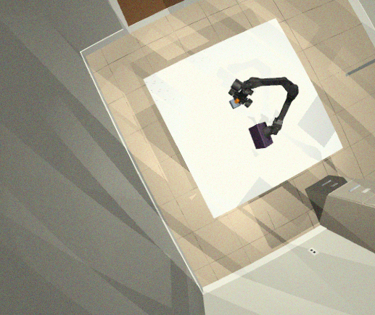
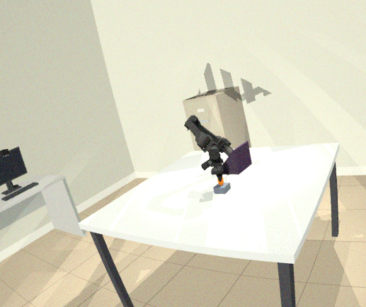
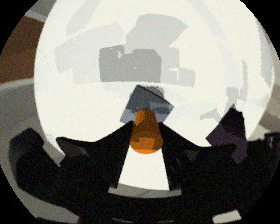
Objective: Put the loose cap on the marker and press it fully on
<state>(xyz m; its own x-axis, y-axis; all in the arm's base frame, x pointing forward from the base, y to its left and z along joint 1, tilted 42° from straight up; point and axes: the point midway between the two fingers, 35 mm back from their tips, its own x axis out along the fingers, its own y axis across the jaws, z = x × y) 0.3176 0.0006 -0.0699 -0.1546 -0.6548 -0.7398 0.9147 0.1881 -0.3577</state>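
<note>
Now: gripper tip 1 cm below the orange cap. Also, from my gripper tip: grey holder block 5 cm below.
</note>
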